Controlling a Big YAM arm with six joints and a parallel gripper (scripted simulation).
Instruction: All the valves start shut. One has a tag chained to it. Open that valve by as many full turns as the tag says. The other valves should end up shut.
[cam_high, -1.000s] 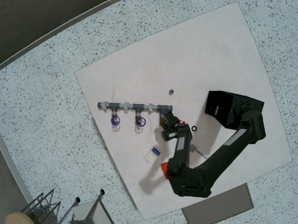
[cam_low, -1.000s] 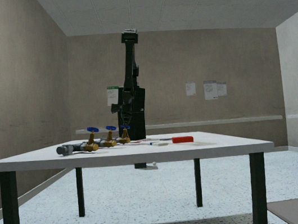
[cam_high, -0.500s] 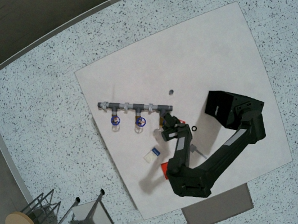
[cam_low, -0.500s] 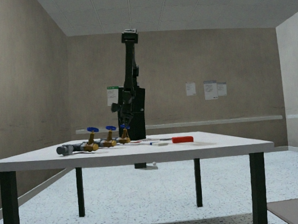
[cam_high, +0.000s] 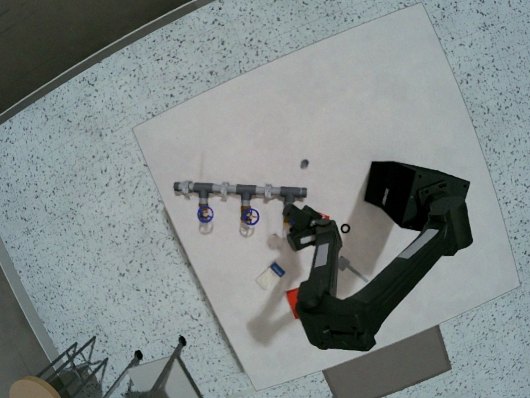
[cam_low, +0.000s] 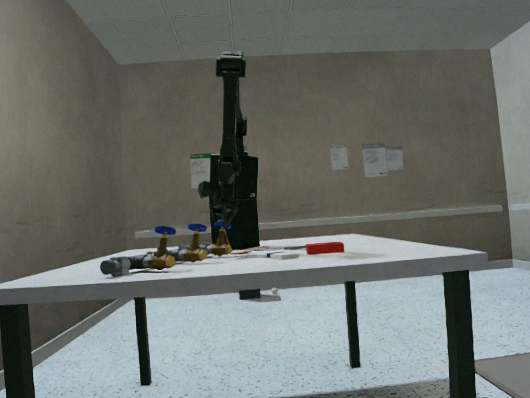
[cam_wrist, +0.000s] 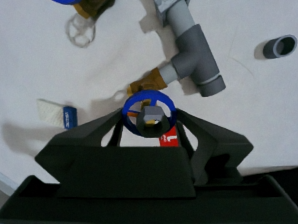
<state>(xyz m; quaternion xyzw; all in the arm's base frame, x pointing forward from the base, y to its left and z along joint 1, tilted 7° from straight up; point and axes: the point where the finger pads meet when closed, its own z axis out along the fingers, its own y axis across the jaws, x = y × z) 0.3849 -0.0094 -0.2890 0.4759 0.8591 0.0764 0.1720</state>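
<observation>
Now: the red tag 110 mm below my hand, 70 mm to the left of it and 70 mm behind it. Round my hand: grey object: 180 mm to the right, 110 mm below, 100 mm behind; red block: 350 mm to the left, 110 mm ahead, 100 mm below; grey tool: 290 mm to the left, 120 mm behind, 110 mm below.
</observation>
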